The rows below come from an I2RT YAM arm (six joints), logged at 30 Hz.
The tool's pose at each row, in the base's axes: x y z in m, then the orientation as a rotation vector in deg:
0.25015 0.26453 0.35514 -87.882 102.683 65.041
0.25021 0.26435 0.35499 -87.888 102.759 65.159
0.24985 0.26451 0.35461 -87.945 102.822 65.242
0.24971 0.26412 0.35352 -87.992 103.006 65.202
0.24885 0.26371 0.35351 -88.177 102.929 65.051
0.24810 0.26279 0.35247 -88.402 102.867 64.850
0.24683 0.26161 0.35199 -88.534 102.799 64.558
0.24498 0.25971 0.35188 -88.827 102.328 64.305
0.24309 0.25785 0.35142 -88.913 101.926 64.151
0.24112 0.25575 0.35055 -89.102 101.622 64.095
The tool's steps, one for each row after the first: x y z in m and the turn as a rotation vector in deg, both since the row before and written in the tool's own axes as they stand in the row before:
0.00020 -0.00010 -0.00008 -0.086 0.026 0.089
0.00031 0.00025 0.00038 -0.085 0.057 0.054
0.00113 -0.00016 0.00025 0.003 0.142 0.094
0.00042 0.00082 -0.00022 0.020 0.100 -0.154
0.00151 0.00044 -0.00014 0.035 0.143 -0.173
0.00131 0.00109 -0.00057 0.142 0.098 -0.181
0.00152 0.00175 -0.00129 0.046 -0.036 -0.478
0.00178 0.00171 -0.00108 0.074 -0.145 -0.341
0.00225 0.00170 -0.00106 -0.046 -0.042 -0.272

